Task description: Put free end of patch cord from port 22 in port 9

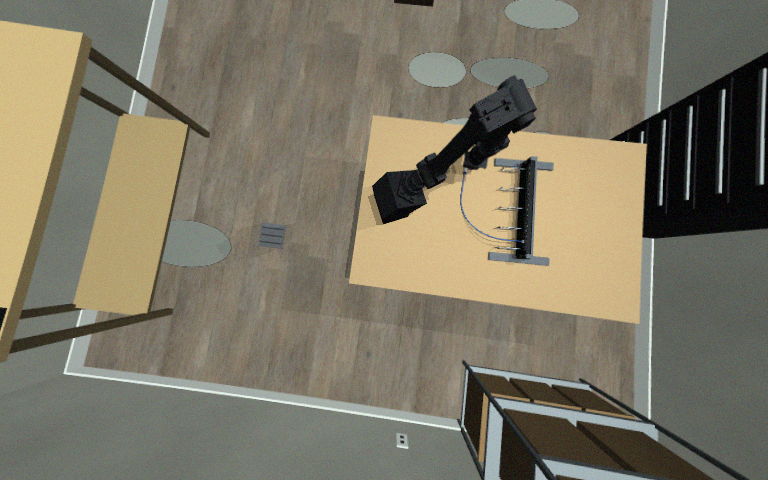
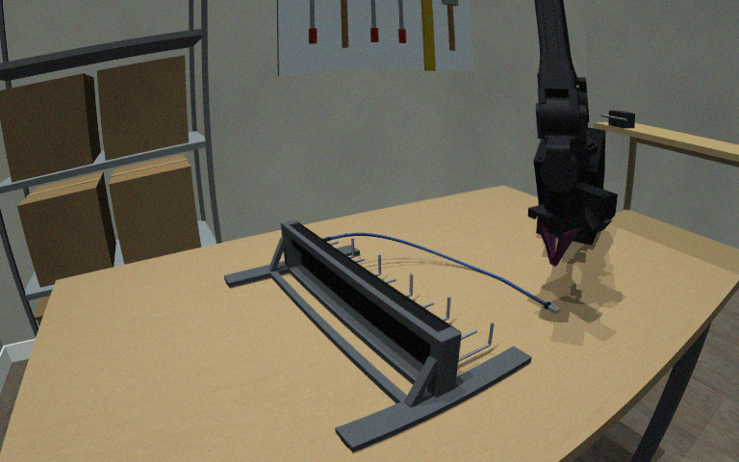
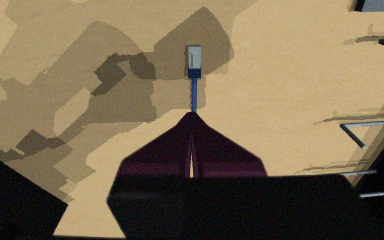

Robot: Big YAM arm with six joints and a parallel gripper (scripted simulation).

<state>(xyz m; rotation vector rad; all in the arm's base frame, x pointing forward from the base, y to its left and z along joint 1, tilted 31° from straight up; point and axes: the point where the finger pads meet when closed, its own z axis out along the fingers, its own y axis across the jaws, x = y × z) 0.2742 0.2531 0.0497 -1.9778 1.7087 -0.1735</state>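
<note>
My hand is 2 cm to the right of the grey plug and 8 cm above it.
</note>
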